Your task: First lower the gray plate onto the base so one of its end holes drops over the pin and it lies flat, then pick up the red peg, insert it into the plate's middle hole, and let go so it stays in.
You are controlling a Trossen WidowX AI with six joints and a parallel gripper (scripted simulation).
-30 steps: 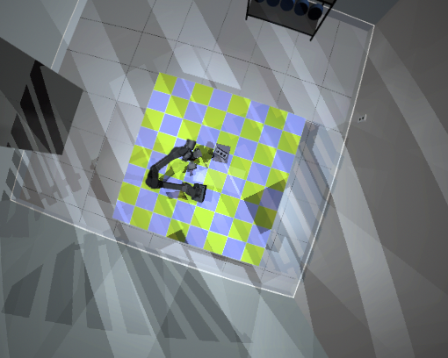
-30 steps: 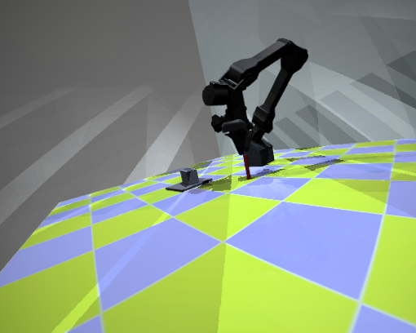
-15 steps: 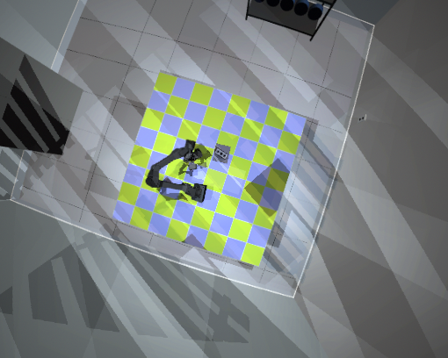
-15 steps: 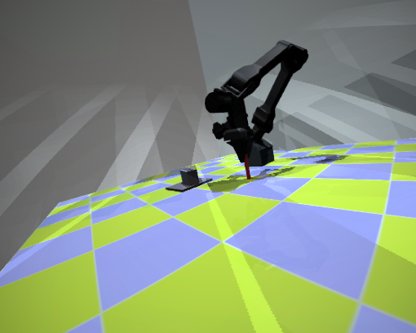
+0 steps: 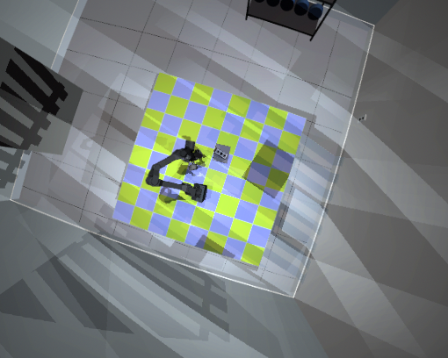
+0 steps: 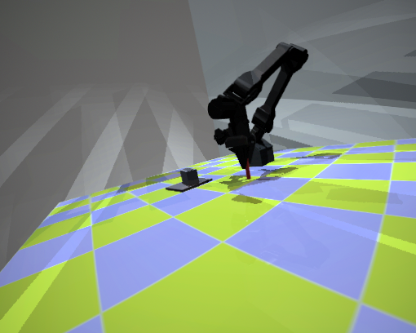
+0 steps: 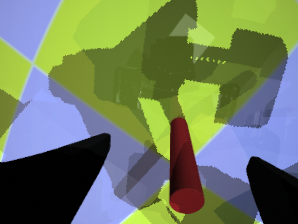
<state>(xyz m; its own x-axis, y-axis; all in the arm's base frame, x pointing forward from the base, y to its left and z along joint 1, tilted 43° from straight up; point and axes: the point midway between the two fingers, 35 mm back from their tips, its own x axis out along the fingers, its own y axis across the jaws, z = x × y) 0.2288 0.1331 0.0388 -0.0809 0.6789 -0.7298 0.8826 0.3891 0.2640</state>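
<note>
Now: the red peg right at my gripper tip. Also, from my gripper tip: gray plate: 100 mm ahead, 200 mm to the right; dark base: 110 mm ahead, 180 mm to the right, 30 mm below.
</note>
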